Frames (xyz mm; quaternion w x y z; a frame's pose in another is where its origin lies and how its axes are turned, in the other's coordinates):
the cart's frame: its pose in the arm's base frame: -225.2 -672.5 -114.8 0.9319 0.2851 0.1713 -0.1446
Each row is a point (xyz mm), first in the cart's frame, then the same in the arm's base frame.
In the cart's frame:
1: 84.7 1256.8 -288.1
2: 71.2 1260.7 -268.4
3: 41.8 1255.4 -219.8
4: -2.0 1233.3 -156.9
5: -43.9 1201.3 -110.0
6: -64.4 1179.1 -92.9
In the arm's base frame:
1: 244.2 480.2 232.4
2: 238.2 474.2 255.0
3: 221.3 446.8 302.1
4: 188.7 400.2 358.1
5: 150.4 354.7 396.0
6: 127.8 330.6 406.9

